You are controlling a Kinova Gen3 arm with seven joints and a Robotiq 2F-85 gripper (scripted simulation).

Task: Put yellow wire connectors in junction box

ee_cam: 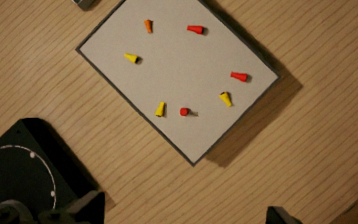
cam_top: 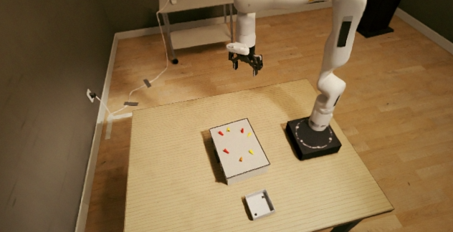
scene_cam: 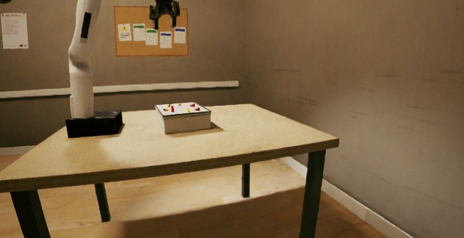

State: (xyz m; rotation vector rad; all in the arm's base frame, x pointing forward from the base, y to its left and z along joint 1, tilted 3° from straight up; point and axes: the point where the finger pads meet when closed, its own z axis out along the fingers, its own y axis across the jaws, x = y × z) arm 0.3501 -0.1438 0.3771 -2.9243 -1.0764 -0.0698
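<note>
Right now the orange connector is 9 cm ahead of my hand, 20 cm to the left of it and 36 cm below it. Round my hand: grey tool case: 8 cm ahead, 12 cm to the left, 39 cm below.
</note>
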